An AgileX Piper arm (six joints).
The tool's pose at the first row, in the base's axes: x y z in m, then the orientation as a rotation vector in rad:
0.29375, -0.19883, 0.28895, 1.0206, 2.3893, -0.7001
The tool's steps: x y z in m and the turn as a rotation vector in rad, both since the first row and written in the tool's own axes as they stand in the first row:
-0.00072, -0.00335, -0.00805, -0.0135, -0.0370, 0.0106
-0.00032, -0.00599, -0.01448, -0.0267, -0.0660, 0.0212
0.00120, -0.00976, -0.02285, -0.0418, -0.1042, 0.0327
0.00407, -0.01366, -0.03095, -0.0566, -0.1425, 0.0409
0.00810, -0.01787, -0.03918, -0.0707, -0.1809, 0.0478
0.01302, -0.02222, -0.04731, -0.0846, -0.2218, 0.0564
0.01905, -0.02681, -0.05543, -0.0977, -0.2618, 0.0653
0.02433, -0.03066, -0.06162, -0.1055, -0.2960, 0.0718
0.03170, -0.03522, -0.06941, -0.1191, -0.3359, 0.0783
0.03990, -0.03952, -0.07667, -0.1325, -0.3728, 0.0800
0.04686, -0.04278, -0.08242, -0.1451, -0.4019, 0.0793
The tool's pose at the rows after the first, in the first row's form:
0.29007, -0.19635, 0.29649, 1.0055, 2.3522, -0.6922
0.28655, -0.19383, 0.30194, 0.9951, 2.3219, -0.6820
0.28109, -0.19023, 0.30856, 0.9795, 2.2834, -0.6721
0.27474, -0.18616, 0.31423, 0.9605, 2.2469, -0.6638
0.26740, -0.18158, 0.31942, 0.9404, 2.2111, -0.6568
0.25942, -0.17668, 0.32405, 0.9208, 2.1721, -0.6501
0.25057, -0.17134, 0.32811, 0.9024, 2.1335, -0.6439
0.24312, -0.16712, 0.33091, 0.8868, 2.1010, -0.6429
0.23352, -0.16126, 0.33393, 0.8659, 2.0640, -0.6366
0.22369, -0.15513, 0.33600, 0.8420, 2.0326, -0.6312
0.21573, -0.14994, 0.33733, 0.8204, 2.0092, -0.6251

